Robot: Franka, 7 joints.
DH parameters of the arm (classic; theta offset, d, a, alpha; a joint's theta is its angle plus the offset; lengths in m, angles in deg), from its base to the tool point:
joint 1: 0 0.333 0 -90
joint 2: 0 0 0 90
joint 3: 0 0.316 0.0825 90
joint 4: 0 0 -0.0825 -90
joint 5: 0 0.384 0 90
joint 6: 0 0 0.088 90
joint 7: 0 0.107 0 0
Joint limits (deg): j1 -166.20..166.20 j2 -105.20..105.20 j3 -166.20..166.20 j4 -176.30..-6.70 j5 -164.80..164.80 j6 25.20..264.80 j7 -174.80..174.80
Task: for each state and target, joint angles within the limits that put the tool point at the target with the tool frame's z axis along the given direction. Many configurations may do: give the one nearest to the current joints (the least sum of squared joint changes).
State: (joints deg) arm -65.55 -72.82 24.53 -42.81 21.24 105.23 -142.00
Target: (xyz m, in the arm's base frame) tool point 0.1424 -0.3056 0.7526 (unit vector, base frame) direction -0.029 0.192 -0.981
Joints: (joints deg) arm -80.24 -24.80 8.80 -92.48 6.42 57.00 -142.00
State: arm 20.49 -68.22 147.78 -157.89 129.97 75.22 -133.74
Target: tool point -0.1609 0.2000 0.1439 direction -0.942 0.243 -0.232
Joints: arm 13.76 -19.14 110.64 -176.30 138.18 89.21 -133.74
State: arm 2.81 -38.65 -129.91 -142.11 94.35 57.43 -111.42
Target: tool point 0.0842 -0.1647 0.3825 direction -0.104 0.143 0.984
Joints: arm -2.16 -32.73 -96.55 -176.30 72.77 26.18 -111.42
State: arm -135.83 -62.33 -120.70 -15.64 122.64 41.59 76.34
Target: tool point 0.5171 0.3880 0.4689 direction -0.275 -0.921 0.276
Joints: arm -166.15 -95.65 -75.63 -54.08 93.06 25.20 76.34
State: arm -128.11 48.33 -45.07 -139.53 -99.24 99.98 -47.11
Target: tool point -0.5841 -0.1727 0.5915 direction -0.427 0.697 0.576
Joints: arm -113.75 10.67 -44.06 -105.09 -118.70 86.23 -47.11
